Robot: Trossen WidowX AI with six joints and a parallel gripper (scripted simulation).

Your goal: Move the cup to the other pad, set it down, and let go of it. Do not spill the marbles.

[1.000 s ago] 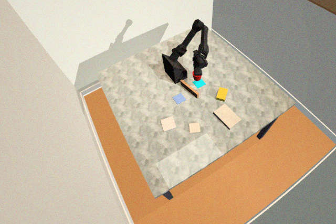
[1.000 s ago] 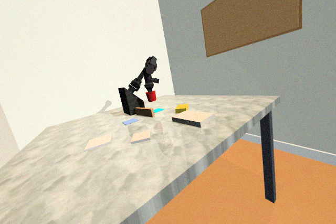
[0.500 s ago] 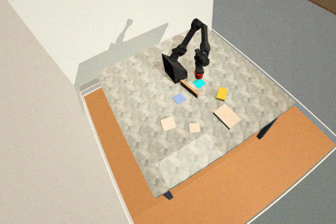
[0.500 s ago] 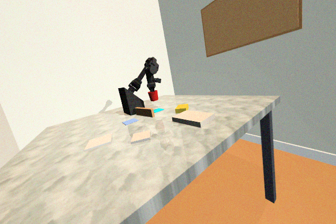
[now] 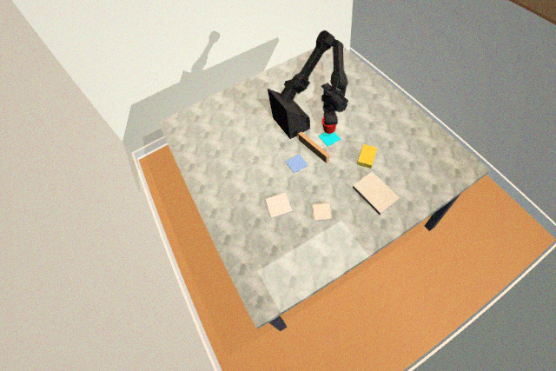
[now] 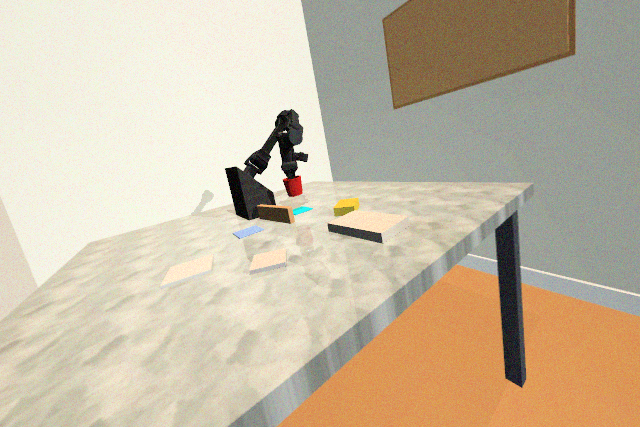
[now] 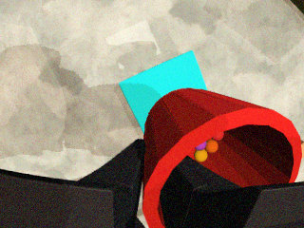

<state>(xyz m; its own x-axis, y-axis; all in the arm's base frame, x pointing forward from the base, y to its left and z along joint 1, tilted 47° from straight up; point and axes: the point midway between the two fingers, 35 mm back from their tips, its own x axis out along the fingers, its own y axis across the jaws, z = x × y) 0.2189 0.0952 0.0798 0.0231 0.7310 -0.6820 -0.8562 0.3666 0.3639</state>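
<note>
The brown wooden bar is 4 cm ahead of my gripper tip, 13 cm to the right of it and 9 cm below it. Also, from my gripper tip: light blue pad 6 cm ahead, 24 cm to the right, 11 cm below; thick beige slab 42 cm ahead, 4 cm to the right, 9 cm below; red cup 3 cm ahead, 2 cm to the right.
</note>
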